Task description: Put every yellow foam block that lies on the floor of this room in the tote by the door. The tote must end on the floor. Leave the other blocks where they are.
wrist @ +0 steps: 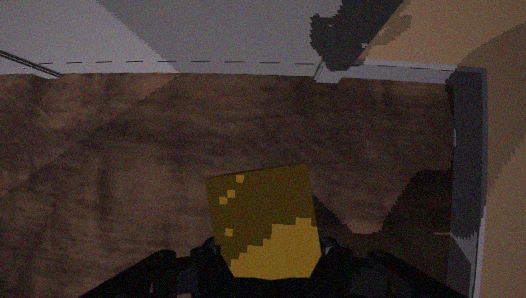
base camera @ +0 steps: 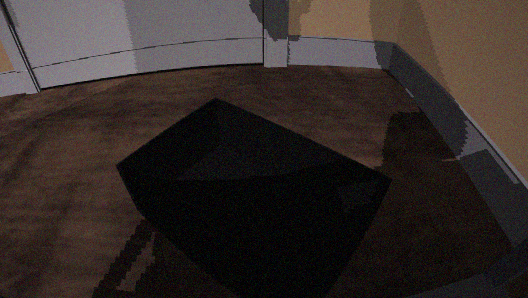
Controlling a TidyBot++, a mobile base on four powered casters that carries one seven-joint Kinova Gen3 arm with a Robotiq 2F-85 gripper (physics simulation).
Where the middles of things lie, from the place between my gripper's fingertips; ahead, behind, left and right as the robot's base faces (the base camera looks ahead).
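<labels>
There is the black tote (base camera: 249,201), and my gripper is 380 mm above it, 40 mm to the left of it and 220 mm past it.
</labels>
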